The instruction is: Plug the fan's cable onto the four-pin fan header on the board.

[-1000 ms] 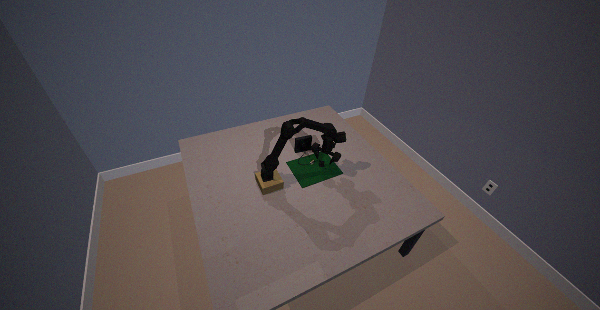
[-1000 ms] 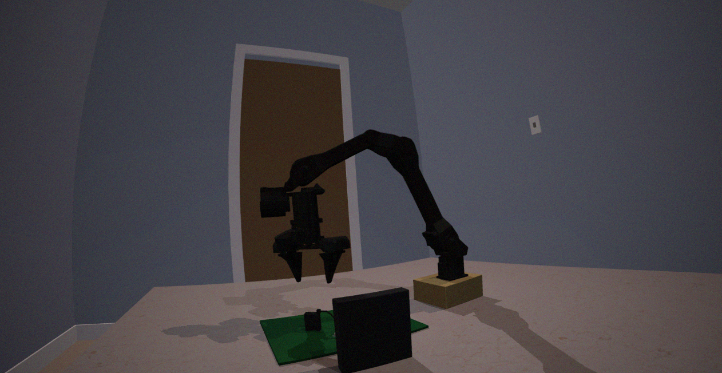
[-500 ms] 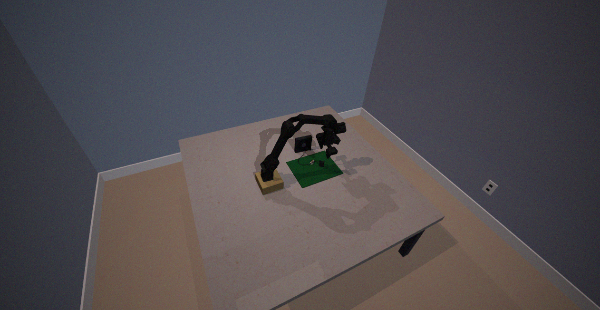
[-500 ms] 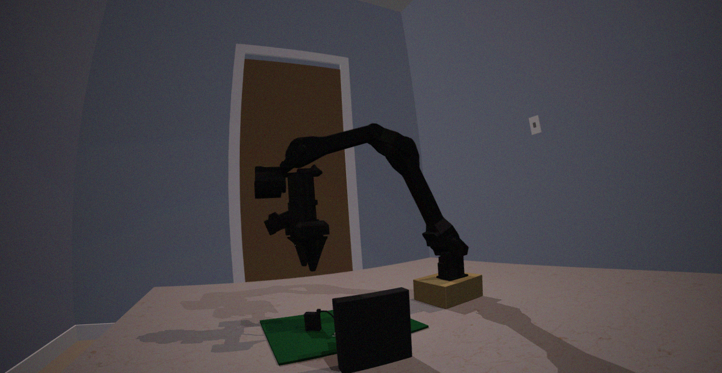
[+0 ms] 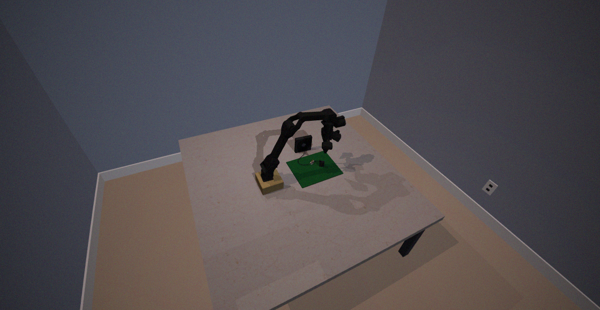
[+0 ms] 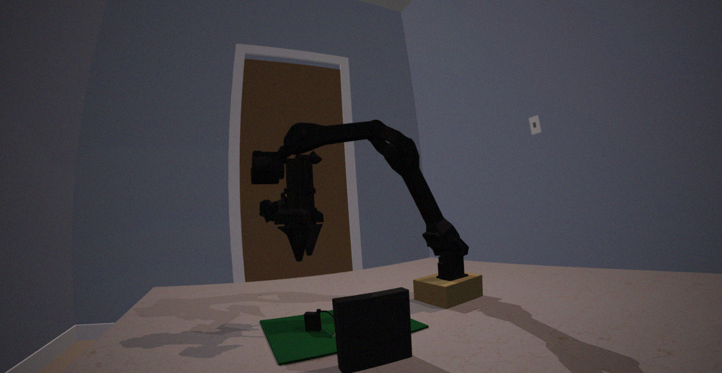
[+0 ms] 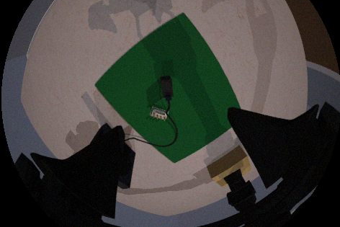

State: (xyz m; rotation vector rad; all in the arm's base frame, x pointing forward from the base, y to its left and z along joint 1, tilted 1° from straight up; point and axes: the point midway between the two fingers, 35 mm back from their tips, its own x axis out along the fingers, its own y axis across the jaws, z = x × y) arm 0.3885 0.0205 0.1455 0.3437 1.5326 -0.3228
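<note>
Now: gripper tip 14 cm above the black fan plug. From my gripper tip the other things lie so: green board: 6 cm behind, 18 cm below; then black fan: 6 cm behind, 19 cm to the left, 10 cm below; then pale four-pin header: 5 cm behind, 5 cm to the left, 16 cm below.
</note>
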